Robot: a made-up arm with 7 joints. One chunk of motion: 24 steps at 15 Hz.
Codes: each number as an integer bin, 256 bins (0 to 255) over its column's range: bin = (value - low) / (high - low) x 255, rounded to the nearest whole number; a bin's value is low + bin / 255 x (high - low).
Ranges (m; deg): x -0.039..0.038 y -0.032..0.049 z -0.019..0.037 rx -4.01..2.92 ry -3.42..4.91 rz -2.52..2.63
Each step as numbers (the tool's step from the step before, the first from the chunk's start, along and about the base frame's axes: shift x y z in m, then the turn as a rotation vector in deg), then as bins.
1 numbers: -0.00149 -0.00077 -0.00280 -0.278 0.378 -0.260
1 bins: 124 98 74 137 116 112
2 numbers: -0.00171 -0.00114 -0.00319 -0.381 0.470 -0.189
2 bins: 123 97 72 134 119 115
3 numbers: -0.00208 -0.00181 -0.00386 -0.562 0.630 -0.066
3 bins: 122 95 69 127 124 122
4 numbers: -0.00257 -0.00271 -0.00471 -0.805 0.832 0.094
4 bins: 121 92 65 118 130 129
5 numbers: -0.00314 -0.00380 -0.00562 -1.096 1.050 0.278
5 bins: 119 89 61 107 137 139
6 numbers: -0.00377 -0.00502 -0.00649 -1.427 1.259 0.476
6 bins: 117 85 57 95 143 148
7 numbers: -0.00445 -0.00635 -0.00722 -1.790 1.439 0.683
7 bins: 114 81 54 82 149 159
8 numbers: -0.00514 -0.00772 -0.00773 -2.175 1.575 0.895
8 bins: 112 76 51 68 153 169
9 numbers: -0.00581 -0.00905 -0.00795 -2.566 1.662 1.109
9 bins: 110 72 50 53 156 180
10 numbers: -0.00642 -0.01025 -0.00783 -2.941 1.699 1.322
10 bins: 108 68 51 39 157 190
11 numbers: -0.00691 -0.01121 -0.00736 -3.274 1.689 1.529
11 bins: 106 65 53 27 156 200
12 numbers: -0.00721 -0.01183 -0.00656 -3.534 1.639 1.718
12 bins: 105 63 57 18 155 210
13 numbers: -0.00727 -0.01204 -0.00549 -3.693 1.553 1.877
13 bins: 105 63 62 12 152 218
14 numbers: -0.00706 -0.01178 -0.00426 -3.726 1.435 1.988
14 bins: 106 64 67 10 149 223
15 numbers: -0.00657 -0.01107 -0.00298 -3.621 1.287 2.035
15 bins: 107 66 73 14 144 226
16 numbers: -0.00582 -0.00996 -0.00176 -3.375 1.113 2.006
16 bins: 110 69 79 23 139 224
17 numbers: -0.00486 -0.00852 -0.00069 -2.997 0.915 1.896
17 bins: 113 74 83 37 133 219
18 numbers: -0.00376 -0.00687 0.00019 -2.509 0.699 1.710
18 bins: 117 79 87 55 126 209
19 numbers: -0.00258 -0.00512 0.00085 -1.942 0.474 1.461
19 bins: 121 85 90 76 119 197
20 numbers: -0.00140 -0.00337 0.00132 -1.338 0.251 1.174
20 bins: 125 90 93 98 112 183
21 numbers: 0.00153 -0.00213 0.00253 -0.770 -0.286 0.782
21 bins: 134 94 98 119 96 163
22 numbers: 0.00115 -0.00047 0.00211 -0.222 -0.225 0.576
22 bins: 133 99 96 139 98 153
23 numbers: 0.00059 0.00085 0.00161 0.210 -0.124 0.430
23 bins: 131 103 94 155 101 146
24 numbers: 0.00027 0.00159 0.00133 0.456 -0.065 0.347
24 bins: 130 106 93 164 103 142
